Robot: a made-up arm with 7 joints. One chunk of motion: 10 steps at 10 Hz.
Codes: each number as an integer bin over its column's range. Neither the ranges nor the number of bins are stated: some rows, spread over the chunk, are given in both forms.
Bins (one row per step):
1: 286 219 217 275 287 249
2: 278 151 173 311 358 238
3: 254 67 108 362 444 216
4: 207 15 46 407 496 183
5: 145 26 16 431 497 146
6: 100 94 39 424 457 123
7: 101 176 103 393 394 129
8: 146 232 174 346 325 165
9: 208 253 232 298 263 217
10: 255 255 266 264 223 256
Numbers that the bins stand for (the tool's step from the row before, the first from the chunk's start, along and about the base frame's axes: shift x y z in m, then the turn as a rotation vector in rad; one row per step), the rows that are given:
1: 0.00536 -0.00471 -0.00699 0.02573 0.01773 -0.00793
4: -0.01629 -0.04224 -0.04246 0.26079 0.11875 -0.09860
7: -0.04533 -0.01262 -0.03063 0.23586 0.06945 -0.17278
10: -0.00314 0.00191 0.00318 0.00614 -0.01321 0.00169
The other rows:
2: 0.00316 -0.01722 -0.01611 0.08984 0.05205 -0.02304
3: -0.00341 -0.03268 -0.02960 0.18066 0.09361 -0.05326
5: -0.03327 -0.04022 -0.04868 0.30353 0.11923 -0.14943
6: -0.04560 -0.02771 -0.04391 0.29107 0.09990 -0.18103
8: -0.03300 -0.00232 -0.01591 0.15216 0.03609 -0.12333
9: -0.01601 0.00154 -0.00387 0.06668 0.00613 -0.05189

